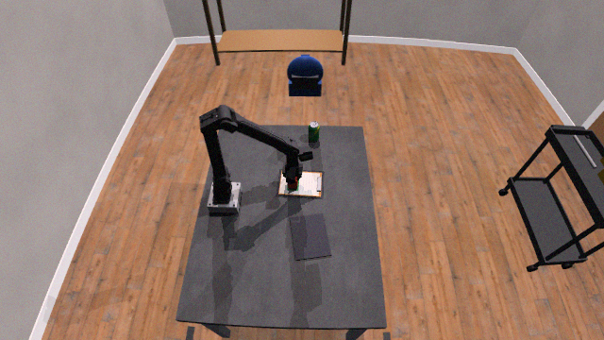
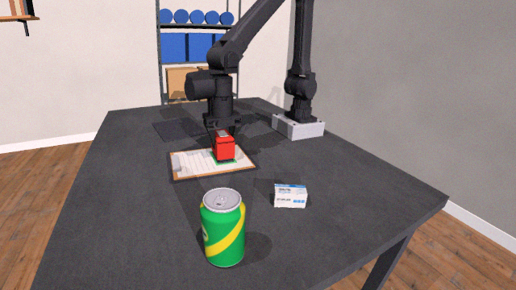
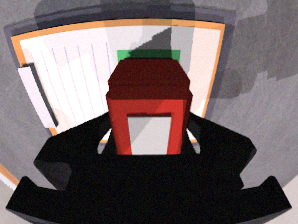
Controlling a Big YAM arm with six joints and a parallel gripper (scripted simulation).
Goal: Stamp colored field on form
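The red stamp lies 10 mm below my hand. Also, from my hand: soda can (110 mm ahead, 340 mm to the left, 20 mm above); dark mat (90 mm ahead, 310 mm to the right, 40 mm below); clipboard (70 mm ahead, 40 mm below).
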